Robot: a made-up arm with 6 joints.
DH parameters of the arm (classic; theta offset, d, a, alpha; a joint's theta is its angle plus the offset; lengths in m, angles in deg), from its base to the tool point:
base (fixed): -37.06 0 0.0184 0
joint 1: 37.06 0.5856 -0.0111 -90
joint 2: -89.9 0 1.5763 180
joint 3: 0.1 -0.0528 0.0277 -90
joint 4: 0 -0.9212 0.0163 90
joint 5: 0 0.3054 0.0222 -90
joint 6: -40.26 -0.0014 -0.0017 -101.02
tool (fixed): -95.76 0.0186 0 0
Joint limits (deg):
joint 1: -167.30..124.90
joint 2: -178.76..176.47
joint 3: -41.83..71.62
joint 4: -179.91..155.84
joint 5: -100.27..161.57
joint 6: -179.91..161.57
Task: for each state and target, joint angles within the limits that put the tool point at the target. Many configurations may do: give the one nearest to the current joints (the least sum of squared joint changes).
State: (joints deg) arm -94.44 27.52 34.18 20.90 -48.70 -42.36
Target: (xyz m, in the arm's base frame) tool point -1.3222 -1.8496 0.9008
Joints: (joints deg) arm -120.43 62.39 27.70 18.21 -49.36 -42.59
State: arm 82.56 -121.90 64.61 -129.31 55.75 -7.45
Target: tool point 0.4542 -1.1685 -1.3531
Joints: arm 118.48 -166.03 55.45 -120.26 56.27 -7.99
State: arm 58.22 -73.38 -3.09 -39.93 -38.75 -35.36
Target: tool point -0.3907 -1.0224 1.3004
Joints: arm 58.20 -93.76 -26.58 -45.48 -38.65 -35.44
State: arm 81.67 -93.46 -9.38 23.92 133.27 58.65
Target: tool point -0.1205 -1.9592 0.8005
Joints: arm 80.07 -111.70 -1.51 25.87 133.13 58.67
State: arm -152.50 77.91 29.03 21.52 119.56 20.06
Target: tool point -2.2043 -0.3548 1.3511
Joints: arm -165.99 58.14 44.08 25.48 119.32 20.34
